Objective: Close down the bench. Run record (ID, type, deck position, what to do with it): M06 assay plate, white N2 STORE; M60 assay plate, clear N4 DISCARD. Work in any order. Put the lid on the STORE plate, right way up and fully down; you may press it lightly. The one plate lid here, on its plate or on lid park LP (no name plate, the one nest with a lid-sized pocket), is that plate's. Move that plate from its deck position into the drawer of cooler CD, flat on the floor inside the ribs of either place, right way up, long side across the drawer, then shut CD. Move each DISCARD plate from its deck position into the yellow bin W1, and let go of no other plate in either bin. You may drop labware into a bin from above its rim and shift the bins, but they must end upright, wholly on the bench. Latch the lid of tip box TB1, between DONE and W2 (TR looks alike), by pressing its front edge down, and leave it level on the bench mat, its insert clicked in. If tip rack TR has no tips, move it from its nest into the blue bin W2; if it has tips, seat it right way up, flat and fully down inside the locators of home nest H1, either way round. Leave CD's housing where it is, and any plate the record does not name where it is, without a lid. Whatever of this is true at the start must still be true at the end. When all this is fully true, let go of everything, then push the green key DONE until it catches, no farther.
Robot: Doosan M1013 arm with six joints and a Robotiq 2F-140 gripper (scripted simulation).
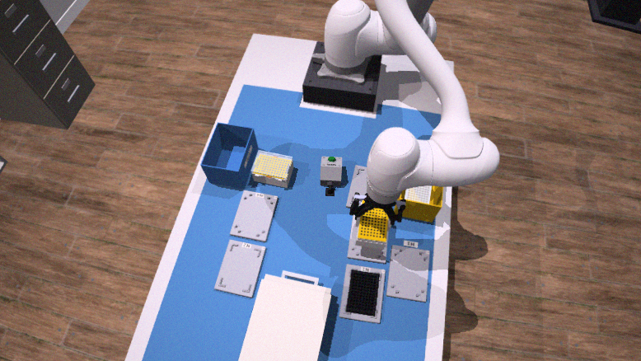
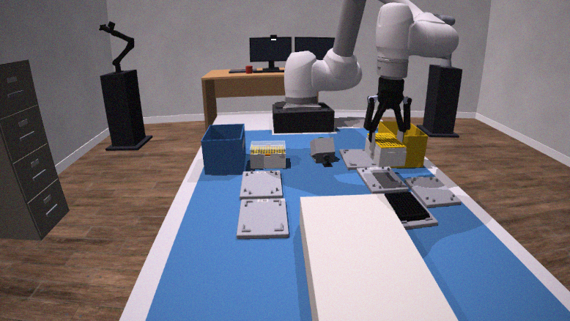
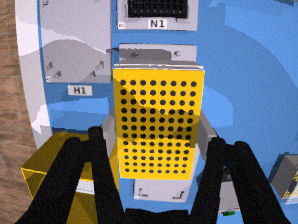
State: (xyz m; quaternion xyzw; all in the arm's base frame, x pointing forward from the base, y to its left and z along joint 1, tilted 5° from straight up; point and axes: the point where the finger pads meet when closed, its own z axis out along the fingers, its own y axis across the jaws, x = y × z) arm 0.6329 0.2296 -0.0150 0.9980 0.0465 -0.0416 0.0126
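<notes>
My gripper is now 12 cm above the nest N3. The rest, counted from my hand: lid park nest (17 cm behind, 12 cm below, 4 cm to the right); then home nest H1 (14 cm to the left, 12 cm below, 9 cm ahead); then tip rack TR (1 cm to the right, 1 cm below, 1 cm behind).
</notes>
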